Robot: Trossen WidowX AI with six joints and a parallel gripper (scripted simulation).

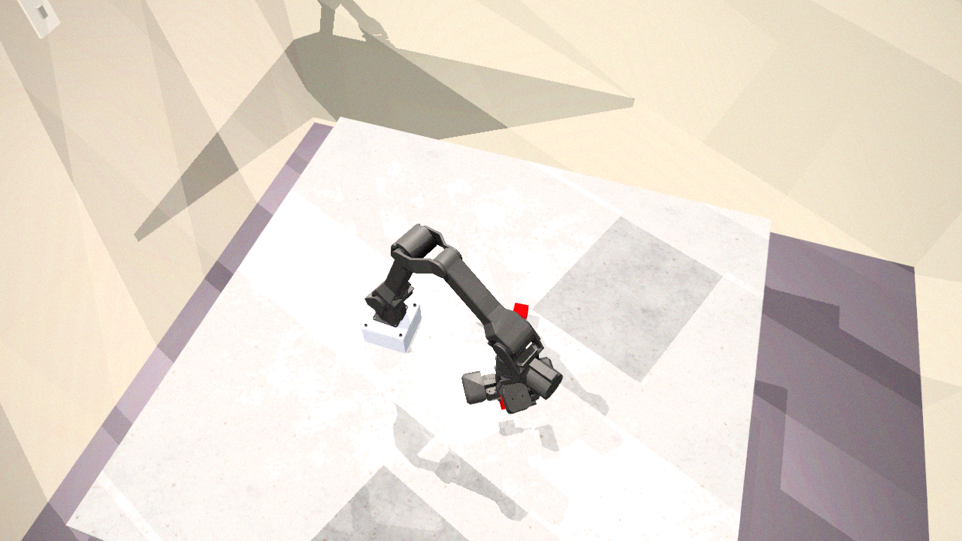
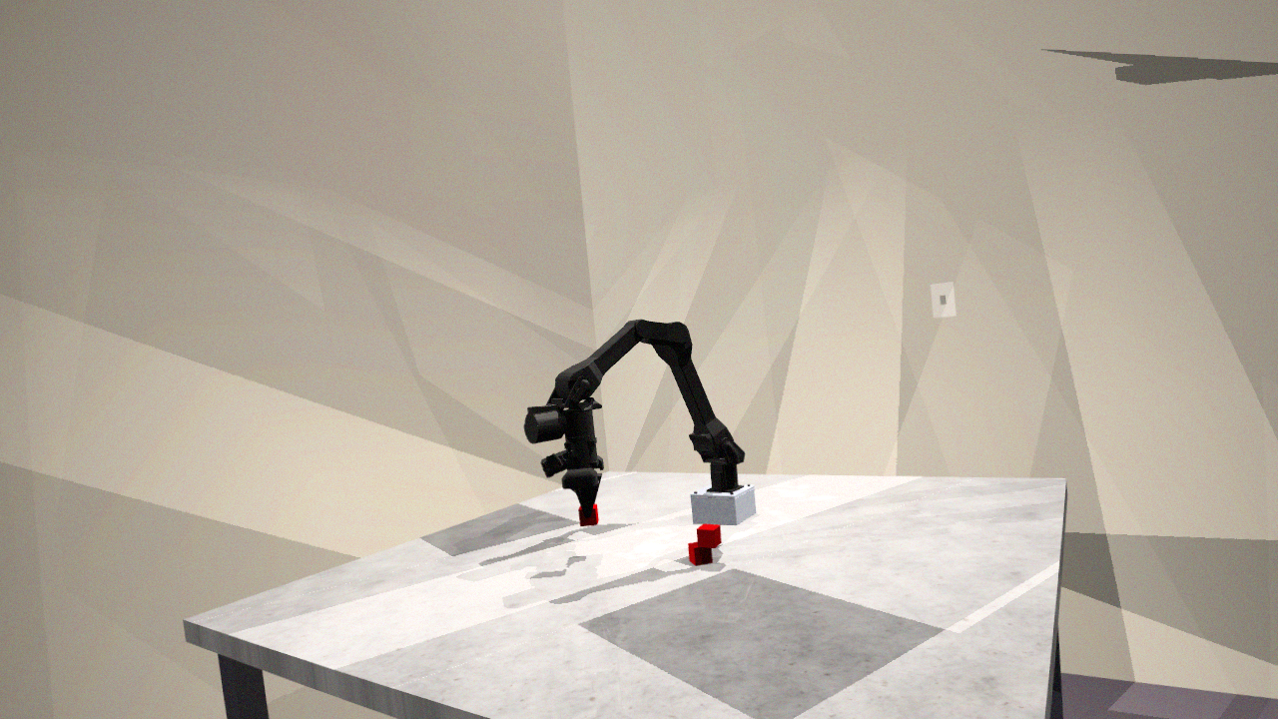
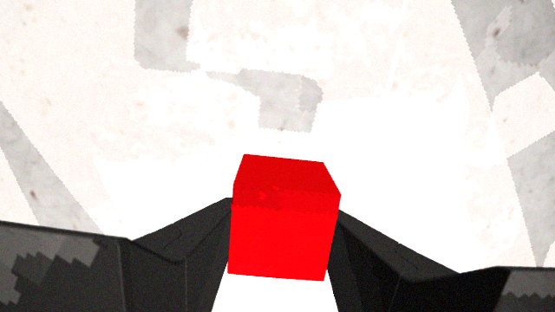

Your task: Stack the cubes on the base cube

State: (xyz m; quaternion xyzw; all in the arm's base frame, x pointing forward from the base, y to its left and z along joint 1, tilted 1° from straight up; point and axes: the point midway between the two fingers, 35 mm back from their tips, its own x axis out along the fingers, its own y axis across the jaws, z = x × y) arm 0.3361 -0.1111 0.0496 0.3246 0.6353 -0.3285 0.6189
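My gripper tip is now 5 cm past the red cube, 23 cm to the right of it and 4 cm above it.
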